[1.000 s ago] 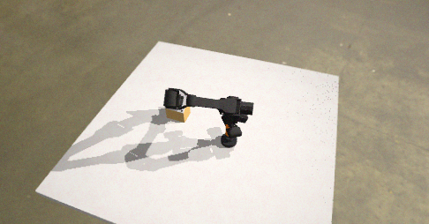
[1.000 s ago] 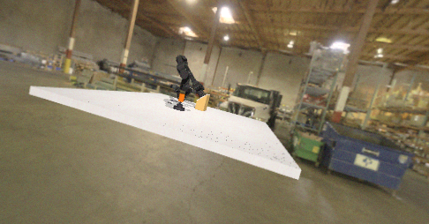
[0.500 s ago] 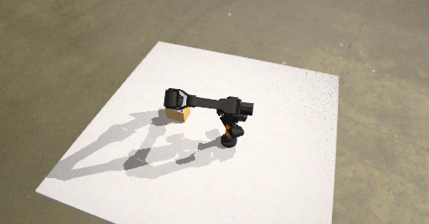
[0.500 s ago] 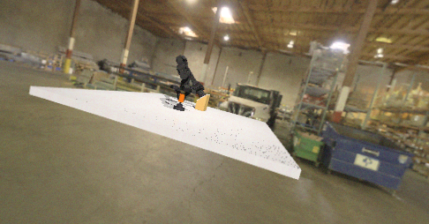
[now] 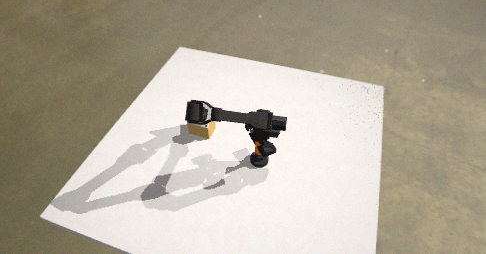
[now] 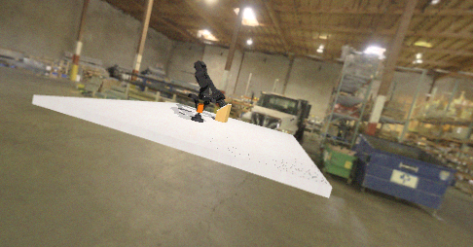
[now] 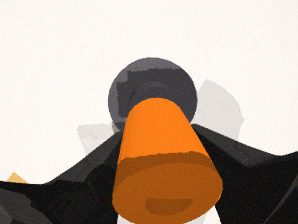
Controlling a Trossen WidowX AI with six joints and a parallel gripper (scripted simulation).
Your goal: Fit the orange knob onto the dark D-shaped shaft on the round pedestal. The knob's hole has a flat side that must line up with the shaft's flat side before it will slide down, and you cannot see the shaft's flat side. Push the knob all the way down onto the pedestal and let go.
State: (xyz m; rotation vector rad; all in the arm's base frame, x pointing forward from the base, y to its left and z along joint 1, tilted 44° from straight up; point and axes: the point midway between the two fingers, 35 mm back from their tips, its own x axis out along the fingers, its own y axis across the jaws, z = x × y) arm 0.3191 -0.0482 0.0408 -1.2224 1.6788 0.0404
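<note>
The orange knob lies 20 mm above my gripper tip. The rest, counted from my gripper tip: round pedestal 40 mm below.
</note>
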